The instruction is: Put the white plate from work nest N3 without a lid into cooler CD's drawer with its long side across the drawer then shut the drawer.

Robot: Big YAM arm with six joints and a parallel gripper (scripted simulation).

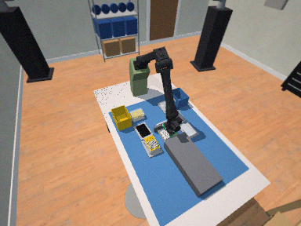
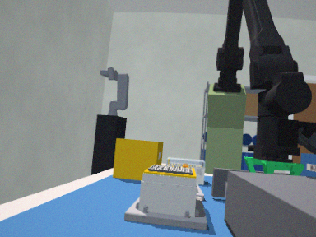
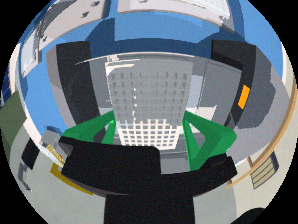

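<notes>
Right now the white plate is right at my hand. Round my hand: grey cooler CD: 16 cm ahead, 4 cm to the left; then yellow-topped tip box: 18 cm to the right, 7 cm ahead, 2 cm above; then drawer: 3 cm ahead, 1 cm to the left, 1 cm below.
</notes>
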